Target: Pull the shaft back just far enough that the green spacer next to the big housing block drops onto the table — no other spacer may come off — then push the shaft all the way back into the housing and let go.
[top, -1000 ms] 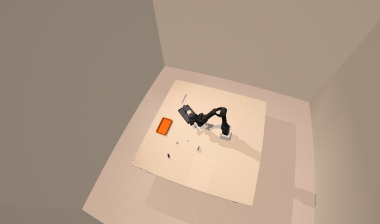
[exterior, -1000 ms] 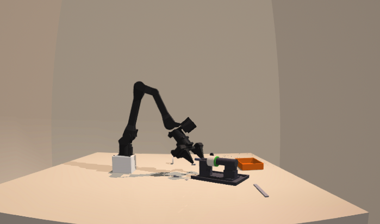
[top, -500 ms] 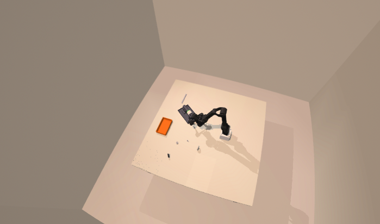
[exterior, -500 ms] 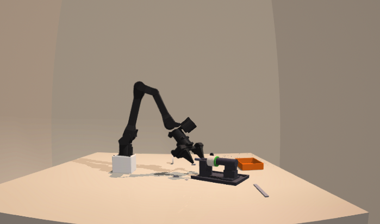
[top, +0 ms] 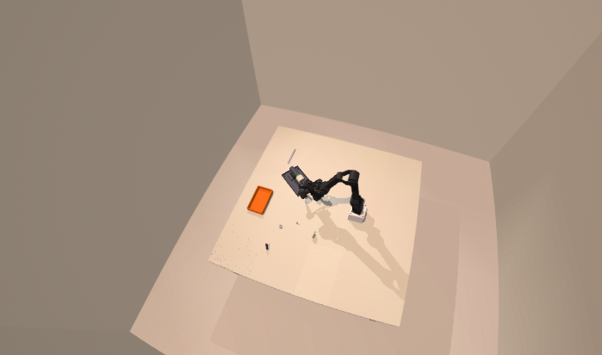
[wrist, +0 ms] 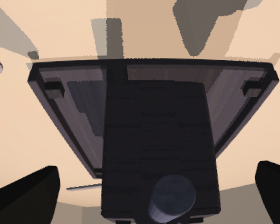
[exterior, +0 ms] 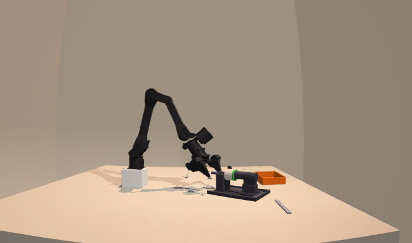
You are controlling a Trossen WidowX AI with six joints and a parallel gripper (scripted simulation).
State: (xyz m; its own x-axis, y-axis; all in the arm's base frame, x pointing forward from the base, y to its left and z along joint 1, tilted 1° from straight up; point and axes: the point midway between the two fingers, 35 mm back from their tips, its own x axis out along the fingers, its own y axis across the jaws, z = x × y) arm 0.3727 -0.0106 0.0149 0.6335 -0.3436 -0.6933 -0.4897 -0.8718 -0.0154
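Right now my gripper tip is 5 cm short of the shaft, 2 cm to the left of it and 1 cm below it. From my gripper tip the other things lie so: orange tray: 27 cm ahead, 22 cm to the left, 6 cm below; then green spacer: 9 cm ahead, 5 cm to the right, 1 cm above; then white spacer: 5 cm ahead, 3 cm to the right, 1 cm above.
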